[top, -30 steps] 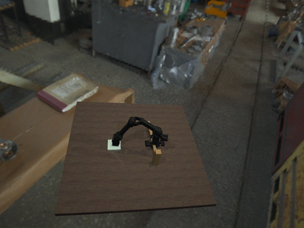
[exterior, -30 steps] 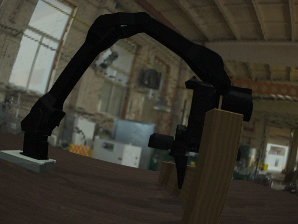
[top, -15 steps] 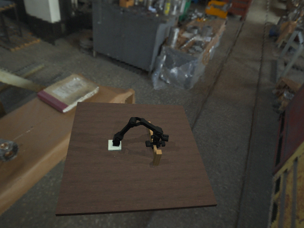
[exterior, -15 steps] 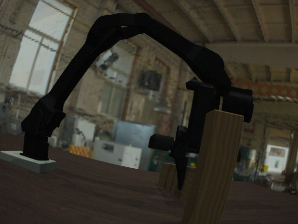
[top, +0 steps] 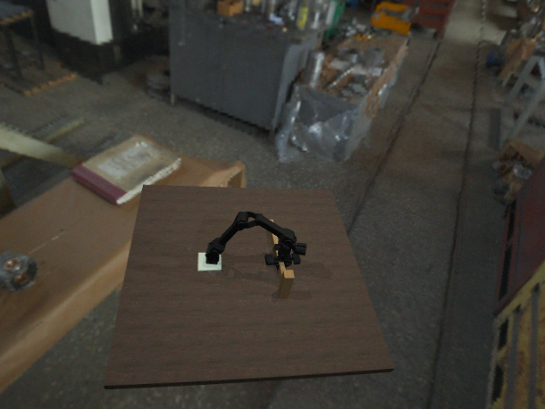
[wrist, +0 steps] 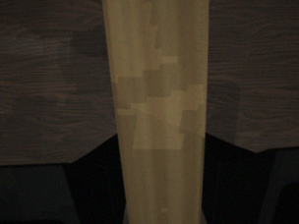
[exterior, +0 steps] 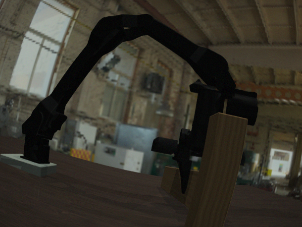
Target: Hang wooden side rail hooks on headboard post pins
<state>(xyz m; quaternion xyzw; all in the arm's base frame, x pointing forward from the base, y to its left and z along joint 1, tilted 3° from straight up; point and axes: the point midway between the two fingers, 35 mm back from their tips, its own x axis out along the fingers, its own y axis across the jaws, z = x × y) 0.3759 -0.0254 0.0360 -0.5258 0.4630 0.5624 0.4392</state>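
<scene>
Right now my gripper tip is 2 cm short of the wooden headboard post, 14 cm to the left of it and 4 cm below it.
</scene>
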